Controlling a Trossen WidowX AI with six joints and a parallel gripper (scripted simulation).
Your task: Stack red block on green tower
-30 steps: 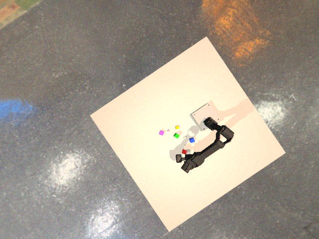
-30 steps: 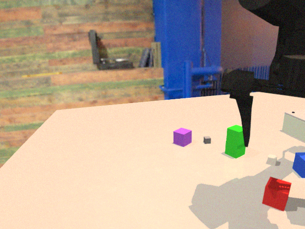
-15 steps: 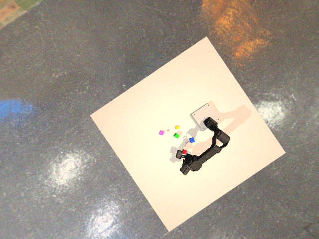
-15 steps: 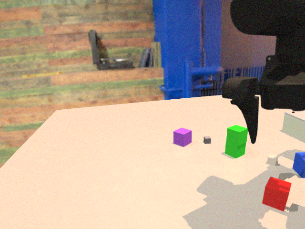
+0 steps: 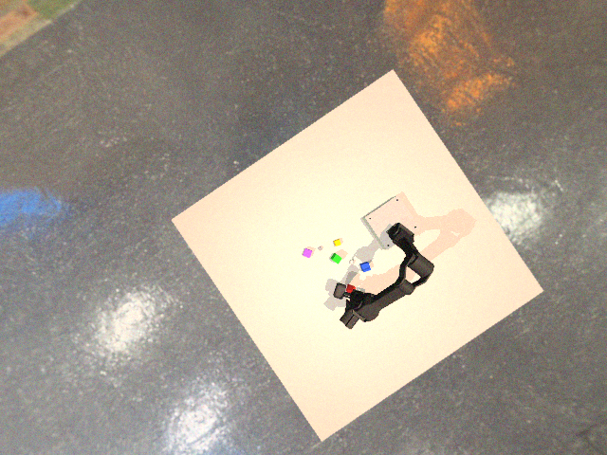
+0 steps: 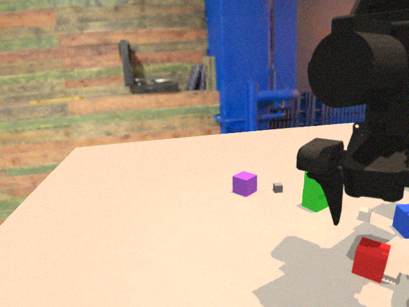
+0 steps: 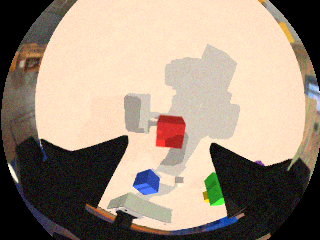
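Right now my gripper tip is 3 cm above the red block. Round my gripper tip: yellow block 10 cm behind, 21 cm to the right, 4 cm below; then blue block 12 cm behind, 3 cm to the right, 3 cm below; then small grey cube 2 cm behind, 24 cm to the right, 4 cm below.
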